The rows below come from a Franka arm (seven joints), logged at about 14 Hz.
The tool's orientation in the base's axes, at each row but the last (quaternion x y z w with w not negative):
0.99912 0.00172 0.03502 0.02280
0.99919 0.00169 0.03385 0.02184
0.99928 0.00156 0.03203 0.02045
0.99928 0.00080 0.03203 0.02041
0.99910 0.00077 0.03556 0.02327
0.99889 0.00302 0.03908 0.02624
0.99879 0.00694 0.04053 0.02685
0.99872 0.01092 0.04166 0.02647
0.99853 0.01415 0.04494 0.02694
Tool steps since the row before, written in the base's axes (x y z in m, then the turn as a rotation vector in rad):
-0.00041 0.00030 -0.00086 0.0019 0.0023 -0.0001
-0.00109 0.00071 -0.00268 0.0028 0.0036 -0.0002
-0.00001 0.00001 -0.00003 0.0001 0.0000 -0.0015
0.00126 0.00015 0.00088 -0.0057 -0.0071 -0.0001
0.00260 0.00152 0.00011 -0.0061 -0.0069 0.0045
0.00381 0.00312 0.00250 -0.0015 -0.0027 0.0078
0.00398 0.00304 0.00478 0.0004 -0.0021 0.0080
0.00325 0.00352 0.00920 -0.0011 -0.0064 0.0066
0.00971 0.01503 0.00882 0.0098 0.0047 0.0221
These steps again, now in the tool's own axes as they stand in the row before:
-0.00047 -0.00034 0.00081 0.0019 -0.0023 0.0001
-0.00127 -0.00083 0.00257 0.0028 -0.0036 0.0002
-0.00001 -0.00001 0.00003 0.0000 -0.0001 0.0015
0.00131 -0.00011 -0.00080 -0.0057 0.0071 0.0000
0.00261 -0.00151 0.00000 -0.0058 0.0071 -0.0046
0.00402 -0.00297 -0.00235 -0.0009 0.0031 -0.0077
0.00440 -0.00273 -0.00460 0.0010 0.0025 -0.0078
0.00408 -0.00296 -0.00907 -0.0007 0.0067 -0.0063
0.01091 -0.01427 -0.00868 0.0119 -0.0032 -0.0213

